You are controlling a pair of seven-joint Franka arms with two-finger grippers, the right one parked.
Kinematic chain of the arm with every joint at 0, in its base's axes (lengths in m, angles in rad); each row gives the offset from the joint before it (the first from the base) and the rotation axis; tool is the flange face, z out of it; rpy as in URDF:
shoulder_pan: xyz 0 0 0.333 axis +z
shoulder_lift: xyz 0 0 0 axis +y
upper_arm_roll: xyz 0 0 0.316 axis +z
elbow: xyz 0.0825 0 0 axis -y
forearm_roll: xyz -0.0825 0 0.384 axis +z
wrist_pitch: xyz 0 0 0 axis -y
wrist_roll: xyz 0.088 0 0 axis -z
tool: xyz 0 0 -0.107 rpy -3.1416 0 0
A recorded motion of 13 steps. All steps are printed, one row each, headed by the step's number.
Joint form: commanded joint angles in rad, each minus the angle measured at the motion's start. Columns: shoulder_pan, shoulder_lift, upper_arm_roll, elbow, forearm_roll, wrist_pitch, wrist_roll.
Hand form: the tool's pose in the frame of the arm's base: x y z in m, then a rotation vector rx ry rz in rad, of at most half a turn. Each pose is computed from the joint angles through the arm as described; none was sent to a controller.
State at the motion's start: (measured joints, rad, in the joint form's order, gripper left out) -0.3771 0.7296 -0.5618 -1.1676 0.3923 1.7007 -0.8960
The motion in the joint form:
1: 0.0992 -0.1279 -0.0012 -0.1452 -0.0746 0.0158 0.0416
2: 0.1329 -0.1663 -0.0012 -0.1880 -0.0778 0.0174 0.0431
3: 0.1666 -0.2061 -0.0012 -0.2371 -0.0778 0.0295 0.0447
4: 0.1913 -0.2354 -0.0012 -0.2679 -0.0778 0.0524 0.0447
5: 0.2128 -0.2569 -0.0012 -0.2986 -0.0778 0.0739 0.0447
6: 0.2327 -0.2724 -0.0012 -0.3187 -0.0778 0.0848 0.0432
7: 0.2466 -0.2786 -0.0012 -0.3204 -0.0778 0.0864 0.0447
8: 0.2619 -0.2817 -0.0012 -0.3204 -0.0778 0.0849 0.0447
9: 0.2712 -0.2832 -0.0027 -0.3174 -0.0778 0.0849 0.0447
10: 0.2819 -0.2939 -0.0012 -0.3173 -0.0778 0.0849 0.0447
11: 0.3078 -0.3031 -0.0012 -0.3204 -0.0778 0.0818 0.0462
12: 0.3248 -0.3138 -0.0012 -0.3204 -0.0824 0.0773 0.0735
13: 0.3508 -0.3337 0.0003 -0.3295 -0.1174 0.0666 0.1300
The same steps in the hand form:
1: 0.5461 -0.4380 0.4169 -3.0573 -0.0213 0.1108
2: 0.5489 -0.4194 0.4225 -3.0435 -0.0535 0.1027
3: 0.5508 -0.4012 0.4264 -3.0308 -0.0825 0.0858
4: 0.5538 -0.3890 0.4323 -3.0346 -0.1083 0.0537
5: 0.5560 -0.3784 0.4332 -3.0348 -0.1288 0.0343
6: 0.5590 -0.3679 0.4344 -3.0320 -0.1536 0.0233
7: 0.5632 -0.3601 0.4375 -3.0324 -0.1721 0.0154
8: 0.5682 -0.3513 0.4392 -3.0306 -0.1956 0.0136
9: 0.5714 -0.3467 0.4417 -3.0325 -0.2092 0.0088
10: 0.5743 -0.3397 0.4480 -3.0324 -0.2284 -0.0065
11: 0.5811 -0.3245 0.4519 -3.0268 -0.2648 -0.0113
12: 0.5846 -0.3144 0.4579 -3.0294 -0.2521 -0.0144
13: 0.5862 -0.3002 0.4643 -3.0473 -0.2199 0.0183

